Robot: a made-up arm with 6 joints.
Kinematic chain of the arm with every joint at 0, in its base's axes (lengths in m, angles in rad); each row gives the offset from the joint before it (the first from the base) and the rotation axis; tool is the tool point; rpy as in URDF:
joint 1: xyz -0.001 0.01 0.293 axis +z
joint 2: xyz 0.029 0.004 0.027 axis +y
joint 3: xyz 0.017 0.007 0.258 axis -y
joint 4: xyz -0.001 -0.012 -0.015 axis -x
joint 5: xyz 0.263 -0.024 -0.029 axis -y
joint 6: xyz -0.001 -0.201 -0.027 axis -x
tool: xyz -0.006 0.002 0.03 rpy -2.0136 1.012 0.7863
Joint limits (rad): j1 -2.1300..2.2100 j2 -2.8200..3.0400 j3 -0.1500..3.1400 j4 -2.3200..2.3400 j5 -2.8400..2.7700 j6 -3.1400..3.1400
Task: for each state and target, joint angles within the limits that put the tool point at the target. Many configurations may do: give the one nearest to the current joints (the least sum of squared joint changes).
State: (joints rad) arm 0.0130 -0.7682 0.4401 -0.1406 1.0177 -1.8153
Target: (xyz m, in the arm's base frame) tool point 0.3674 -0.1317 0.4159
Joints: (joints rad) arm 0.1612 -0.0158 0.0552 -0.4986 1.0045 -1.8621
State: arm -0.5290 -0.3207 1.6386 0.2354 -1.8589 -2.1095
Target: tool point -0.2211 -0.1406 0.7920
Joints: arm -0.6259 -0.2434 1.5471 0.1939 -1.9121 -2.0211
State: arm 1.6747 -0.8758 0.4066 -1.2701 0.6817 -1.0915
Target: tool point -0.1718 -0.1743 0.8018
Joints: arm 1.2875 -1.1549 1.2264 -1.8515 0.7385 -1.2463
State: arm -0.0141 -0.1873 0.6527 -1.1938 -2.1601 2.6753
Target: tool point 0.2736 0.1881 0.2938
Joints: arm 0.5812 0.3957 0.2556 -1.5861 -2.0838 2.7207
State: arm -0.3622 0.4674 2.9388 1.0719 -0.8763 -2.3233
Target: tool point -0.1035 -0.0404 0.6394
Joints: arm -0.4402 0.7185 2.6219 1.4171 -0.9271 -2.3074
